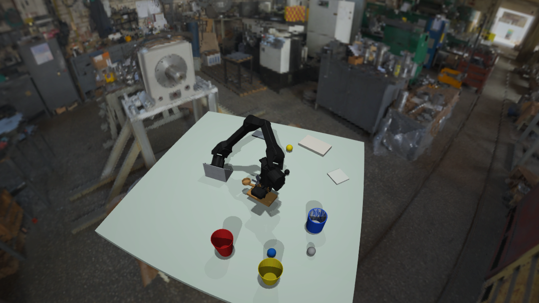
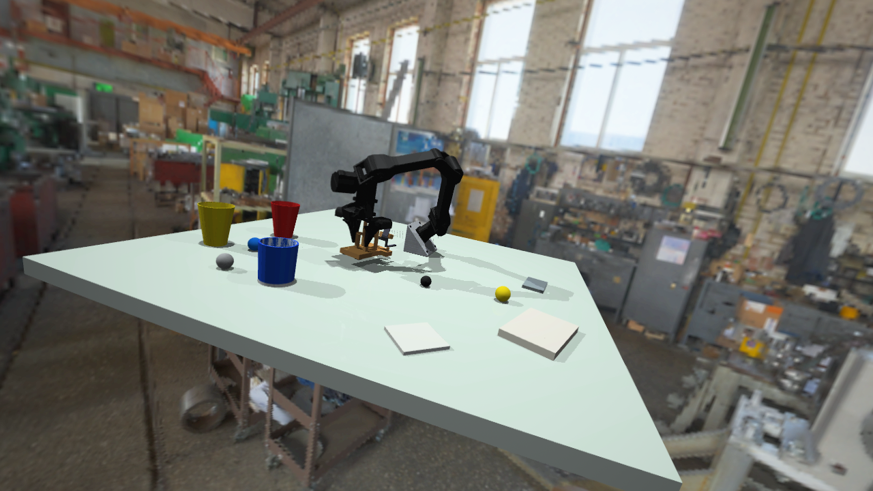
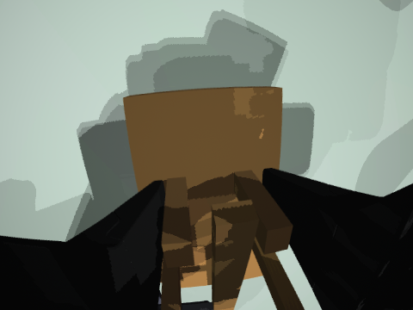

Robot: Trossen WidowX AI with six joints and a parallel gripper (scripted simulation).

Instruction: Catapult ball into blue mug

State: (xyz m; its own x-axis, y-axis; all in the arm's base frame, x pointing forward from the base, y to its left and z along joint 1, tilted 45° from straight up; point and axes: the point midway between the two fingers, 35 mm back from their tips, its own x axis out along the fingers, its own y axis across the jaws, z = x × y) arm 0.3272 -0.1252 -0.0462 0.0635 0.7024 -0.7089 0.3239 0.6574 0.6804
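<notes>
The black ball is 60 mm ahead of my gripper tip, 240 mm to the left of it and 50 mm below it. Also, from my gripper tip: blue ball (100 mm ahead, 290 mm to the right, 40 mm below); then blue mug (270 mm ahead, 100 mm to the right, 30 mm below); then catapult (60 mm behind, 40 mm to the left, 20 mm above).
</notes>
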